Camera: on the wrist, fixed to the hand. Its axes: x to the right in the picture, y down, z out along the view.
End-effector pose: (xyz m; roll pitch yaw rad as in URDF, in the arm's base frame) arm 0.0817 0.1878 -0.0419 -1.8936 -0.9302 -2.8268
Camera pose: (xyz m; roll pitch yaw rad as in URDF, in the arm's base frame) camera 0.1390 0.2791 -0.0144 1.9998 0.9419 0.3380
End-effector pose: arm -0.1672 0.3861 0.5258 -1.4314 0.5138 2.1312
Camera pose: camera -0.0822 0.4364 0.5770 1.5150 -0.4971 -1.0025
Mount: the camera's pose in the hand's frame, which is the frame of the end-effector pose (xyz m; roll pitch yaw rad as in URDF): -0.0274 -0.0566 -0.0918 0.0874 0.0092 3.1260
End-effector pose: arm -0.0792 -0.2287 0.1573 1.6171 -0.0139 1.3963
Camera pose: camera -0.1767 -0.2386 0.1046 -1.5297 -0.0021 -1.7538
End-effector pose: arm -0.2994 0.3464 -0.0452 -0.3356 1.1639 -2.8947
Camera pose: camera -0.2487 0.4455 -0.0470 0.4493 -1.1499 0.2183
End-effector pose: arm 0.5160 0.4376 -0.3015 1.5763 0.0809 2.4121
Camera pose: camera 0.4783 0.3477 -0.3552 -1.4880 -0.0965 -0.7386
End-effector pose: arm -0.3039 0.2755 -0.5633 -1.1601 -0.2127 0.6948
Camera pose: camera -0.2586 0.1743 -0.5542 1.2481 0.2307 -2.4445
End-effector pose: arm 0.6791 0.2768 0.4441 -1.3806 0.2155 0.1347
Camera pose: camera 0.6742 0.1744 0.4873 1.4668 -0.1984 -3.0007
